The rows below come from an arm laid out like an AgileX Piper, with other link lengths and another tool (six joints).
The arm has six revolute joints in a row. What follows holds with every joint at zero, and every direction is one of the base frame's.
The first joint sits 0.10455 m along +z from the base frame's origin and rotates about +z.
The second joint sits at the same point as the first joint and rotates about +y.
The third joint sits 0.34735 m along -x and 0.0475 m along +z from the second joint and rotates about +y.
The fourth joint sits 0.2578 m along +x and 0.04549 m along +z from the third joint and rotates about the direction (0.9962, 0, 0.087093).
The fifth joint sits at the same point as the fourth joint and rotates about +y.
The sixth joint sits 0.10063 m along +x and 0.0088 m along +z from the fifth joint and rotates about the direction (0.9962, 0, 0.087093).
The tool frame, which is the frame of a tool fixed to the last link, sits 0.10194 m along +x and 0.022 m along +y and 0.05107 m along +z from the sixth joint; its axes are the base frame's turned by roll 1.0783, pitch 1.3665 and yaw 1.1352 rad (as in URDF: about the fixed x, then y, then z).
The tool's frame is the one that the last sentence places.
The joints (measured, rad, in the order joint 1, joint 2, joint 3, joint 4, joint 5, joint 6), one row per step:
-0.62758 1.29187 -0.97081 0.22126 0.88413 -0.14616
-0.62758 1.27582 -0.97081 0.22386 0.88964 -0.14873
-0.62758 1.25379 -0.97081 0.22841 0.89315 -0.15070
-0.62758 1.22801 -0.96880 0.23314 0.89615 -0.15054
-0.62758 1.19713 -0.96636 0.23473 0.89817 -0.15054
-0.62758 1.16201 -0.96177 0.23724 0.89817 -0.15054
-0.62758 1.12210 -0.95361 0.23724 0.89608 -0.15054
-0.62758 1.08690 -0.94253 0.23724 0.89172 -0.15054
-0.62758 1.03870 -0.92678 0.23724 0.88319 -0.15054
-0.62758 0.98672 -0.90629 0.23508 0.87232 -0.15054
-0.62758 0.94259 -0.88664 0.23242 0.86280 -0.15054
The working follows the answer.
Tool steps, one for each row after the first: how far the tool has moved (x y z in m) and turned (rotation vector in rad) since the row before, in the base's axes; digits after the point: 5 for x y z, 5 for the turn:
-0.00236 0.00249 0.00483 -0.00518 -0.00997 0.00286
-0.00280 0.00300 0.00710 -0.00813 -0.01752 0.00155
-0.00366 0.00353 0.00751 -0.00830 -0.01970 -0.00033
-0.00473 0.00378 0.00876 -0.01422 -0.02240 0.00021
-0.00554 0.00442 0.00934 -0.01591 -0.02617 -0.00032
-0.00691 0.00492 0.00920 -0.01987 -0.02732 -0.00049
-0.00643 0.00446 0.00657 -0.01671 -0.02291 -0.00102
-0.00879 0.00598 0.00865 -0.02399 -0.03293 -0.00200
-0.00997 0.00639 0.00737 -0.02646 -0.03276 -0.00252
-0.00874 0.00549 0.00479 -0.02193 -0.02577 -0.00226

Tool pose at each row, in the base's axes (x y z in m, rotation vector in rad; rounded; the steps above come from the unrounded poses):
0.30565 -0.15130 0.25316 0.97178 2.44431 0.14113
0.30329 -0.14881 0.25800 0.96314 2.43592 0.14023
0.30048 -0.14580 0.26510 0.95262 2.41953 0.13864
0.29682 -0.14228 0.27261 0.94367 2.40015 0.13714
0.29209 -0.13850 0.28137 0.93065 2.37770 0.12990
0.28655 -0.13408 0.29071 0.91648 2.35124 0.12214
0.27964 -0.12917 0.29991 0.90035 2.32304 0.11023
0.27321 -0.12471 0.30648 0.88753 2.29904 0.10006
0.26443 -0.11873 0.31513 0.86978 2.26422 0.08544
0.25446 -0.11234 0.32251 0.85141 2.22887 0.06796
0.24572 -0.10685 0.32729 0.83668 2.20069 0.05304

